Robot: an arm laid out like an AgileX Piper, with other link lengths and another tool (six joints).
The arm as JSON. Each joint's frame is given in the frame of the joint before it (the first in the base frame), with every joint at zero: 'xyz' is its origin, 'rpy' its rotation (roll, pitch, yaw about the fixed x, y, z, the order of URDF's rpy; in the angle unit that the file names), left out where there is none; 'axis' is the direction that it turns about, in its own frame. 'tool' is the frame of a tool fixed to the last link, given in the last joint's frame.
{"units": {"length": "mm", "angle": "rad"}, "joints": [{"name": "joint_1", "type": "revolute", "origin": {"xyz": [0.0, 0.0, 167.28]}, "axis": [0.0, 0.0, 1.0]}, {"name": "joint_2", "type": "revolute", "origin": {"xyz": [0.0, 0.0, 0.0], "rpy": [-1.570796, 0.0, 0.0]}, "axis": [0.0, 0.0, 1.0]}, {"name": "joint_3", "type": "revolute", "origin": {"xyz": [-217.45, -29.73, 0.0]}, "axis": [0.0, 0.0, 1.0]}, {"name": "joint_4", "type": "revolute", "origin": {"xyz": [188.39, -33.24, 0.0], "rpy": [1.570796, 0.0, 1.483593]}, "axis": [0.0, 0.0, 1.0]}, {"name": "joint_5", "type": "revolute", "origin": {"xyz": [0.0, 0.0, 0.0], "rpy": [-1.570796, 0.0, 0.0]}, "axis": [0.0, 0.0, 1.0]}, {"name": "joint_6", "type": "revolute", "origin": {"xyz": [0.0, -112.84, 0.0], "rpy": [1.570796, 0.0, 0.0]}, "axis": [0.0, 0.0, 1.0]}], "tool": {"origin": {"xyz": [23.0, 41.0, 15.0], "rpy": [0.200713, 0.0, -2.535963]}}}
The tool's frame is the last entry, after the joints.
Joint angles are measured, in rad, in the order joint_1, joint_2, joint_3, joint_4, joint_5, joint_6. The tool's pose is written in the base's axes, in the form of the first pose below.
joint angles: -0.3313, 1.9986, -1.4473, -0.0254, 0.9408, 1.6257
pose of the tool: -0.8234 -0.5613 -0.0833 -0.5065 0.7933 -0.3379 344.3 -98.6 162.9
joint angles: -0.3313, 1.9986, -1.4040, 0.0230, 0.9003, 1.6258
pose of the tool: -0.8348 -0.5384 -0.1154 -0.4846 0.8179 -0.3101 342.6 -94.1 155.9
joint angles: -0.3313, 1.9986, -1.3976, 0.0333, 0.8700, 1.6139
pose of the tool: -0.8284 -0.5435 -0.1352 -0.4816 0.8145 -0.3236 345.1 -93.8 156.5
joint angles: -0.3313, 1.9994, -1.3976, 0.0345, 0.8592, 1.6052
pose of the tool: -0.8230 -0.5504 -0.1408 -0.4847 0.8095 -0.3314 346.2 -93.8 156.9
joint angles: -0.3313, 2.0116, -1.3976, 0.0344, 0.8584, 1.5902
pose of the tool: -0.8163 -0.5624 -0.1319 -0.5003 0.8025 -0.3252 346.1 -93.0 152.6
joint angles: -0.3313, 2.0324, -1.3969, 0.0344, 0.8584, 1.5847
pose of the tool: -0.8158 -0.5660 -0.1186 -0.5112 0.8016 -0.3100 345.5 -92.6 145.0
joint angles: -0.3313, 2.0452, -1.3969, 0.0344, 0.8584, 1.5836
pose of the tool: -0.8166 -0.5665 -0.1109 -0.5157 0.8023 -0.3006 345.2 -92.5 140.4
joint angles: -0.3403, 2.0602, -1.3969, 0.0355, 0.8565, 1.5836
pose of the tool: -0.8233 -0.5580 -0.1039 -0.5115 0.8088 -0.2902 344.2 -95.4 135.2
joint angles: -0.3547, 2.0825, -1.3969, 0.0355, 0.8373, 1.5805
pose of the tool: -0.8302 -0.5481 -0.1015 -0.5028 0.8149 -0.2884 344.2 -100.8 128.3
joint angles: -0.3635, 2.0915, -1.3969, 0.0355, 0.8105, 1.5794
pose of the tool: -0.8331 -0.5418 -0.1114 -0.4910 0.8171 -0.3022 345.9 -104.9 126.7
